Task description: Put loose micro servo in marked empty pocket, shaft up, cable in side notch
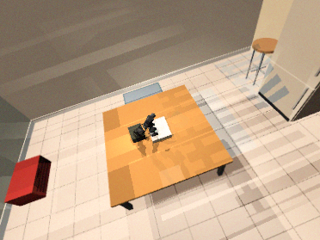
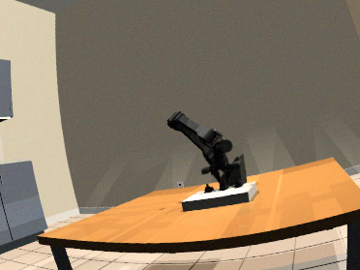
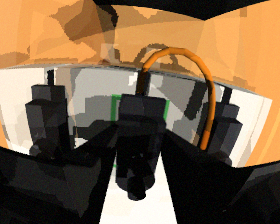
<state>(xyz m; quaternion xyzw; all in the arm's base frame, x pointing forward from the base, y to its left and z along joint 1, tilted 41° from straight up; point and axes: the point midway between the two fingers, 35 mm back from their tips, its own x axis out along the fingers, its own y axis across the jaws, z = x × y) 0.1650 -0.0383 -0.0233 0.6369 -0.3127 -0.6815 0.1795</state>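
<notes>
Now: the white deck 120 mm ahead of my gripper tip, 20 mm to the right of it and 40 mm below it.
</notes>
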